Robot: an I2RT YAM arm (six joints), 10 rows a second.
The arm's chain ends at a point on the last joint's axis. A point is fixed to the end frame.
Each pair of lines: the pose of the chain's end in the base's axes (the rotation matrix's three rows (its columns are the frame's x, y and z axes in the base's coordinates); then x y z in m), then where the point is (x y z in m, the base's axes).
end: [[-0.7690 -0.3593 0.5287], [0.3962 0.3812 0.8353], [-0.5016 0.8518 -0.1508]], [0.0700 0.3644 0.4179]
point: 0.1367 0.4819 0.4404
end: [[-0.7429 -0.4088 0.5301], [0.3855 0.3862 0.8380], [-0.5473 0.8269 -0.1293]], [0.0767 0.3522 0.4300]
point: 0.1411 0.4704 0.4550
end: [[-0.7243 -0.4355 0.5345], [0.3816 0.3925 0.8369], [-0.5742 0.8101 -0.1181]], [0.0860 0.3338 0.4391]
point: 0.1497 0.4522 0.4653
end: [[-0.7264 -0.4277 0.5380], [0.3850 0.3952 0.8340], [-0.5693 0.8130 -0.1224]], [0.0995 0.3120 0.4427]
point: 0.1640 0.4301 0.4684
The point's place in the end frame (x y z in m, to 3 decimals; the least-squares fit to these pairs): -0.016 0.040 0.130
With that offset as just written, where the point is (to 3 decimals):
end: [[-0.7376 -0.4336 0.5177], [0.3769 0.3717 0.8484], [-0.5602 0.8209 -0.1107]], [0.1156 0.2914 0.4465]
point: 0.177 0.411 0.474
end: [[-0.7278 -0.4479 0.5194], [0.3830 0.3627 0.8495], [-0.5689 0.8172 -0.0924]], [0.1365 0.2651 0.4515]
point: 0.198 0.384 0.481
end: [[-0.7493 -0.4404 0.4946], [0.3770 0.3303 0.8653], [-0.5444 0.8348 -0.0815]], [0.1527 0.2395 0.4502]
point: 0.211 0.359 0.482
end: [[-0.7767 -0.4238 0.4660], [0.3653 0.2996 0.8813], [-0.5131 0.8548 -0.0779]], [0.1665 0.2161 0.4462]
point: 0.223 0.337 0.478
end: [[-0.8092 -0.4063 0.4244], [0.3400 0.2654 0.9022], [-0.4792 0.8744 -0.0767]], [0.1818 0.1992 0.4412]
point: 0.234 0.322 0.474
